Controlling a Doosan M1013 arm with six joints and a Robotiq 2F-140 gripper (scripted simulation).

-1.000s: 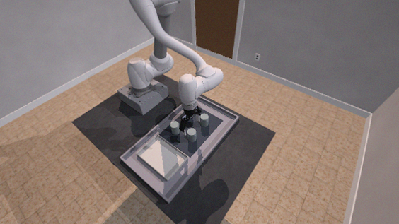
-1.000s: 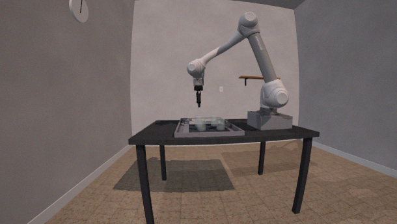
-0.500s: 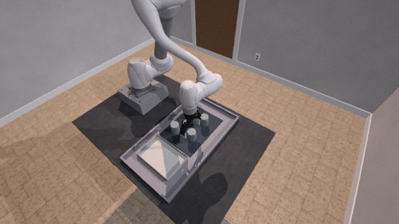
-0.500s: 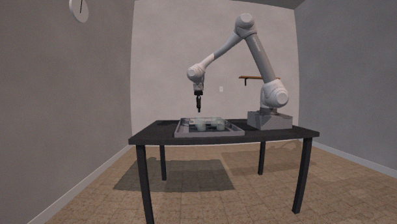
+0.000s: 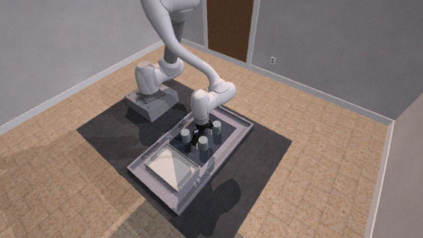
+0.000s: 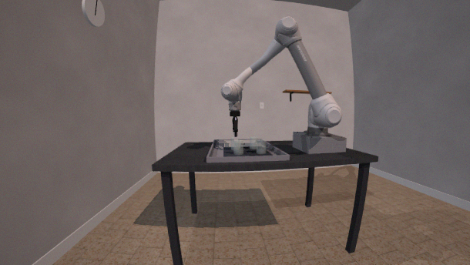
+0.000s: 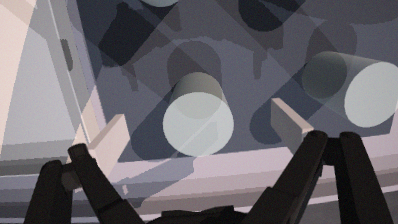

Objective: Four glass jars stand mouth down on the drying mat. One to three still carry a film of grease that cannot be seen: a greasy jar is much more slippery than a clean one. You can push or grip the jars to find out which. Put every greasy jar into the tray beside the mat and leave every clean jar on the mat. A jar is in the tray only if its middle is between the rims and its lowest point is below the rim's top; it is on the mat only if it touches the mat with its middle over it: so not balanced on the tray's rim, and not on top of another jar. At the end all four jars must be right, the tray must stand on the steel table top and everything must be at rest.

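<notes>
Right now my hand is 8 cm past the dark drying mat, 8 cm above it and 6 cm to the right of it. Round my hand: tray (25 cm to the right, 8 cm below, 2 cm behind).
</notes>
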